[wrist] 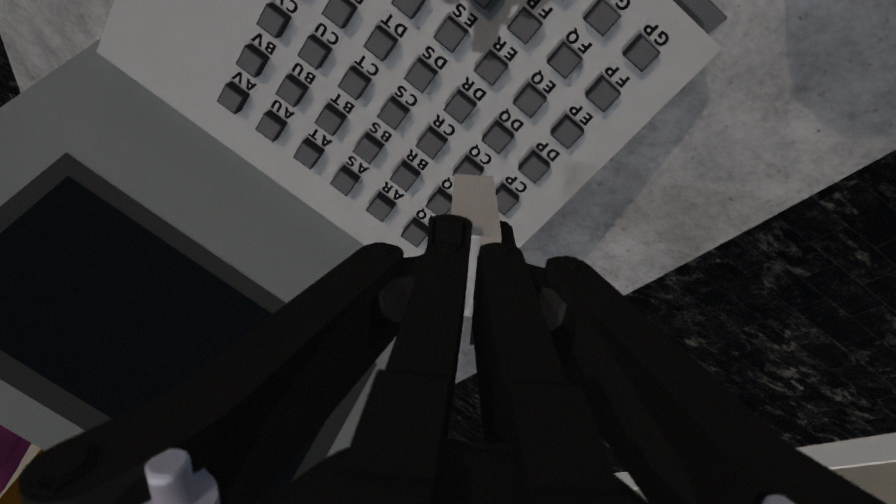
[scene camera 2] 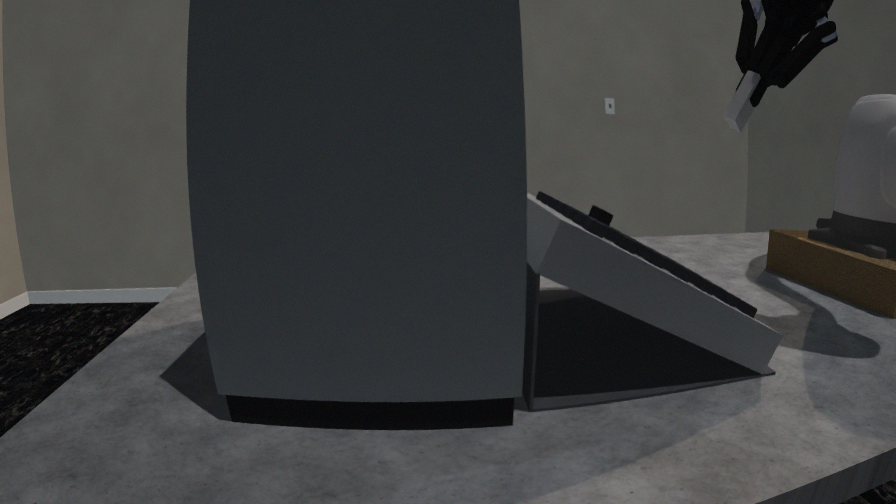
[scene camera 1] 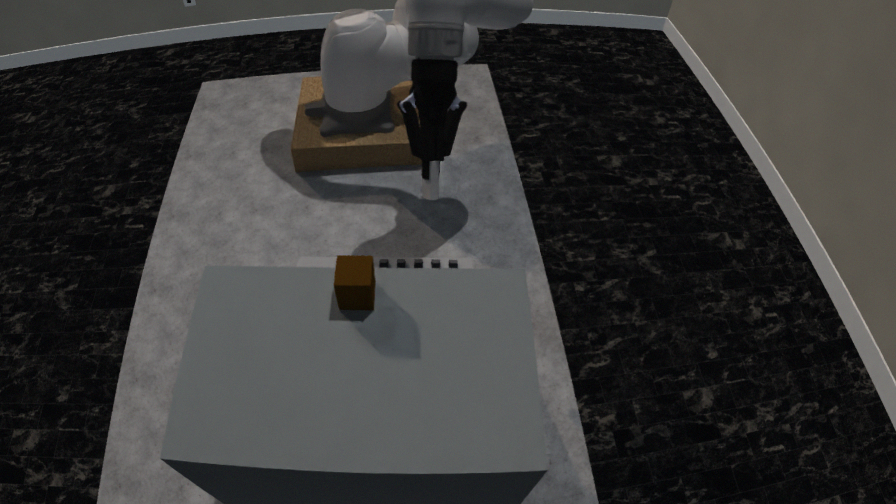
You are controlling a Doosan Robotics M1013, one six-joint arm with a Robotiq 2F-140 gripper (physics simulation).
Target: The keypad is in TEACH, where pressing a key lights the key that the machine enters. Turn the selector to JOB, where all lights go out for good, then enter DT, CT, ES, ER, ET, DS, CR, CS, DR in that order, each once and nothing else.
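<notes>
The white slanted keypad [wrist: 169, 43] [scene camera 2: 651, 282] carries rows of grey keys, none lit. In the wrist view I read DT [wrist: 380, 42], CT [wrist: 355, 81], ES [wrist: 451, 32], ER [wrist: 491, 67], DS [wrist: 421, 73], CS [wrist: 393, 112], DR [wrist: 460, 105] and CR [wrist: 431, 141]. ET is cut off at the top edge. My gripper [wrist: 473, 228] [scene camera 1: 431, 166] [scene camera 2: 751, 94] is shut with nothing between the fingers. Its pale tip points down, high above the keypad's lower rows, near the CQ key. A small dark knob [scene camera 2: 600, 214] stands on the panel's upper part.
A tall grey cabinet [scene camera 1: 350, 388] [scene camera 2: 357, 200] stands behind the keypad, with a brown block [scene camera 1: 354, 282] on its top. Its dark screen [wrist: 112, 294] shows in the wrist view. The arm's base sits on a wooden plinth [scene camera 1: 350, 153] [scene camera 2: 827, 269]. Dark floor surrounds the table.
</notes>
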